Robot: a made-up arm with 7 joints. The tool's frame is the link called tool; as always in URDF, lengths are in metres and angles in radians. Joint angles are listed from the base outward. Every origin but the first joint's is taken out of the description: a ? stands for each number. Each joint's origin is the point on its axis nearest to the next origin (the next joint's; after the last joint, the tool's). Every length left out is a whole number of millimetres.
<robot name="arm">
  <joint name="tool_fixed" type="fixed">
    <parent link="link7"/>
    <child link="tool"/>
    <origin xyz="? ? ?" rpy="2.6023 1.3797 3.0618"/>
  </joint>
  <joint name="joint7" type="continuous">
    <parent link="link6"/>
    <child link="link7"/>
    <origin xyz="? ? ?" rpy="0 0 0"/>
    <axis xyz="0 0 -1"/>
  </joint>
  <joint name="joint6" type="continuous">
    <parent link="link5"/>
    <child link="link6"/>
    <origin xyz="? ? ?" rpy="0 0 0"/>
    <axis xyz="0 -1 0"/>
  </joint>
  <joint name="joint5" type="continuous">
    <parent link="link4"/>
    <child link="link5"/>
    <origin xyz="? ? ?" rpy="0 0 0"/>
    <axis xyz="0 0 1"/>
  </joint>
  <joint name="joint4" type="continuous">
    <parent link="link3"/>
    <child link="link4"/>
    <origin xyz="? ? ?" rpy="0 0 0"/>
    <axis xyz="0 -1 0"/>
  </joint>
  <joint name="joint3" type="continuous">
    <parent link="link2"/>
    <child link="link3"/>
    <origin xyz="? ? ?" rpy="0 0 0"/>
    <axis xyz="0 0 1"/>
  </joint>
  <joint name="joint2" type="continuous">
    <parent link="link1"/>
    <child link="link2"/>
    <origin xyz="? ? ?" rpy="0 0 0"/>
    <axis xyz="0 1 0"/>
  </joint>
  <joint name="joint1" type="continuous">
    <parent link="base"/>
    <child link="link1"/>
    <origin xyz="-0.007 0.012 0.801" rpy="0 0 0"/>
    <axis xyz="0 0 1"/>
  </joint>
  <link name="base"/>
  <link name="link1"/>
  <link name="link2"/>
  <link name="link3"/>
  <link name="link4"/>
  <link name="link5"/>
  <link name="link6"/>
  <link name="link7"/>
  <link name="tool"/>
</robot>
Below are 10 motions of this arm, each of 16 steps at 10 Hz.
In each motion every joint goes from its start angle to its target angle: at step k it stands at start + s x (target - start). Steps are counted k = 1, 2, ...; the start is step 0. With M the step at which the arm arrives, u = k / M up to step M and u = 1 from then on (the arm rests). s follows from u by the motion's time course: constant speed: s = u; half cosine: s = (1 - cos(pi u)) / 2; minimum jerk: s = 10 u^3 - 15 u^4 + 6 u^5.
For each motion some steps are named. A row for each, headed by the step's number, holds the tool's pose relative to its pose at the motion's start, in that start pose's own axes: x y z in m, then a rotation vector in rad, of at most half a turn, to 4 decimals.
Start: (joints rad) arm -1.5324 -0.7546 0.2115 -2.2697 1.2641 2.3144 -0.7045
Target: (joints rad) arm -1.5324 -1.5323 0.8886 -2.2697 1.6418 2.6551 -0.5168
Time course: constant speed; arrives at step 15
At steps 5, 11, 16:
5: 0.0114 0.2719 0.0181 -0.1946 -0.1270 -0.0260
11: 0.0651 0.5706 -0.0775 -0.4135 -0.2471 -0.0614
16: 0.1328 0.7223 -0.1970 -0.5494 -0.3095 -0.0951

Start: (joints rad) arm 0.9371 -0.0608 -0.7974 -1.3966 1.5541 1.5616 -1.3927
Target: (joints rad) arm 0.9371 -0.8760 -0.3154 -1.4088 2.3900 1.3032 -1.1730
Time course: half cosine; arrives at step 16
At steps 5, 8, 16:
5: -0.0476 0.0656 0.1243 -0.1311 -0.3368 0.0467
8: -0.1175 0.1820 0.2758 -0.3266 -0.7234 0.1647
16: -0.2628 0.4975 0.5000 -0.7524 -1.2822 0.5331

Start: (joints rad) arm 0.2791 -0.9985 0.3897 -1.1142 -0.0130 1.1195 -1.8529
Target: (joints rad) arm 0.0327 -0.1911 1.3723 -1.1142 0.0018 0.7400 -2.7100
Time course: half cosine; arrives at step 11
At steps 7, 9, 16:
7: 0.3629 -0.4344 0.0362 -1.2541 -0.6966 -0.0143
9: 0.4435 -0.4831 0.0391 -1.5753 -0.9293 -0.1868
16: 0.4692 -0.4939 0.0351 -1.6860 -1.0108 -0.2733

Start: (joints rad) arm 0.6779 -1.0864 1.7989 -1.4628 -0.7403 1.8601 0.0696
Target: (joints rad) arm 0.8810 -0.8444 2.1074 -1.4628 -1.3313 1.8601 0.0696
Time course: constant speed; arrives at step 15
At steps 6, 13, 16:
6: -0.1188 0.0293 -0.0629 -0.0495 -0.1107 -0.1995
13: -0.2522 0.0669 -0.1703 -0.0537 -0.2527 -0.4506
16: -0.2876 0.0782 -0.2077 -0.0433 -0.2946 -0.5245

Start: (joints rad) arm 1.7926 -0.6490 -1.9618 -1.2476 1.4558 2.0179 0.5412
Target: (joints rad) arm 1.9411 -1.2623 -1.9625 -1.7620 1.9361 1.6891 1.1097
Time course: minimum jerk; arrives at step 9
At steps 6, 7, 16:
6: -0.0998 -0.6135 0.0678 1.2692 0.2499 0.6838
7: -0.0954 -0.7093 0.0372 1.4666 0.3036 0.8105
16: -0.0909 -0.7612 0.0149 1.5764 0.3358 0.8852

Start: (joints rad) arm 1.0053 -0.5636 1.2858 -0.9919 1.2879 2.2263 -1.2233
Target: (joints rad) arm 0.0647 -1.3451 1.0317 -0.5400 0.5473 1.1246 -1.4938
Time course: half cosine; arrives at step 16
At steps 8, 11, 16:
8: 0.3095 0.0993 0.0197 -0.5217 0.9264 0.5110
11: 0.5423 0.1988 -0.1311 -0.5687 1.4561 0.9301
16: 0.6993 0.3053 -0.3382 -0.4761 1.8526 1.2911

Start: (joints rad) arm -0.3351 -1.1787 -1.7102 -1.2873 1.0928 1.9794 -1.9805
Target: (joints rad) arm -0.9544 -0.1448 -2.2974 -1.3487 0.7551 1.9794 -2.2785
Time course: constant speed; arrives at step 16
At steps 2, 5, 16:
2: -0.0497 -0.0280 0.0941 -0.1343 0.1894 0.0299
5: -0.1170 -0.0523 0.2437 -0.3189 0.4864 0.0723
16: -0.1828 0.0387 0.8250 -0.7480 1.6817 0.2516

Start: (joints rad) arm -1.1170 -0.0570 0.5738 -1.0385 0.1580 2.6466 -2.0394
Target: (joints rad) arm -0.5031 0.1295 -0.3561 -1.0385 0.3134 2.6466 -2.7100
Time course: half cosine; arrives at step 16
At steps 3, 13, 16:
3: 0.0169 0.0264 -0.0118 -0.0374 0.0103 0.0165
13: 0.1690 0.2490 -0.0398 -0.5106 0.0318 0.1888
16: 0.1805 0.2646 -0.0368 -0.5690 0.0285 0.2039

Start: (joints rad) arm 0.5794 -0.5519 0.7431 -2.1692 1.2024 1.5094 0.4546
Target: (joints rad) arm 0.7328 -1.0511 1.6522 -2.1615 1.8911 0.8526 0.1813
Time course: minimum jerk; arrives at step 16
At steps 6, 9, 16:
6: 0.2543 0.0887 -0.0344 -0.1768 0.3508 -0.0869
9: 0.5791 0.0830 -0.1146 -0.2926 0.7982 -0.1898
16: 0.8962 -0.0779 -0.2189 -0.2686 1.2831 -0.2608

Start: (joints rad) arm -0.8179 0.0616 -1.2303 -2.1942 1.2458 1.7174 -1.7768
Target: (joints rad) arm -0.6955 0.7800 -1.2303 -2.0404 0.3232 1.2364 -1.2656
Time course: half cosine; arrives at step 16
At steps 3, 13, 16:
3: 0.0282 -0.0156 0.0059 0.0342 0.0896 0.1007
13: 0.3299 -0.1080 -0.0331 0.6781 1.1598 0.9034
16: 0.3578 -0.1111 -0.0460 0.7679 1.2880 0.9528

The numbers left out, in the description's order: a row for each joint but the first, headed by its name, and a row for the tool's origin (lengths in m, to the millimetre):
tool: 0.027 -0.017 0
joint7: 0.019 0 0.014
joint6: -0.007 0.011 0
joint5: -0.135 0 0.689
joint4: 0.13 0.003 0
joint3: -0.003 0 0.56
joint2: 0.003 -0.03 0

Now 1 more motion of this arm.
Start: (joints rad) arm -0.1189 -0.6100 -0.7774 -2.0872 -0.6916 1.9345 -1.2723
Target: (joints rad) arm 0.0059 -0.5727 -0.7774 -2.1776 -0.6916 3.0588 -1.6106
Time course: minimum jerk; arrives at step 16
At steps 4, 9, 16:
4: -0.0019 -0.0043 0.0138 -0.0335 0.0188 -0.1161
9: -0.0048 -0.0153 0.0832 -0.1794 0.1378 -0.6870
16: 0.0015 -0.0161 0.1352 -0.2491 0.2552 -1.1091

